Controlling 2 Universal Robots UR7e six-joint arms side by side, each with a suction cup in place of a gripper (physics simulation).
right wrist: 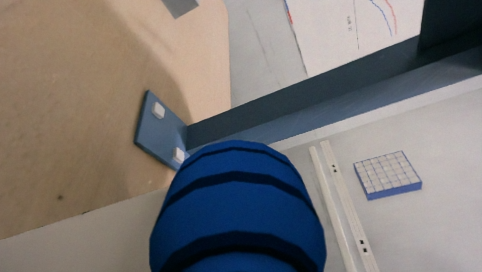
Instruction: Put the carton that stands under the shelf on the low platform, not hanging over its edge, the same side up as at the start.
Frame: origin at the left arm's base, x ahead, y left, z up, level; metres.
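Where they show: right hand at its tool point: (238,198).
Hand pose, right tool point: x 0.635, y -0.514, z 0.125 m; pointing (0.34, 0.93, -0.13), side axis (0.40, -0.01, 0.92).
Note:
Each offset is from my right tool point to the top centre of the thing. "*": to the spot under its first point. Level surfaces: height alone.
The blue ribbed suction cup of my right gripper (237,200) fills the lower middle of the right wrist view. No carton face shows around it, so it looks open, though the cup hides what is directly behind it. The shelf shows in part: a blue-grey post @[0.168 m left, 0.134 m ahead, 0.186 m up] (310,107) runs from a foot plate @[* 0.143 m left, 0.073 m ahead, 0.120 m down] (161,131) with two pale bolt heads up to a dark part at the upper right. The carton and the low platform do not show in this view. My left gripper is not in view.
The tan tabletop @[0.125 m down] (75,100) fills the left, its edge running across the lower left. A grey piece @[* 0.380 m left, 0.038 m ahead, 0.104 m down] (181,7) shows at the top. A sheet with red and blue lines (330,30) is behind the post. At the right are two pale strips (350,210) and a blue-edged gridded block (387,172).

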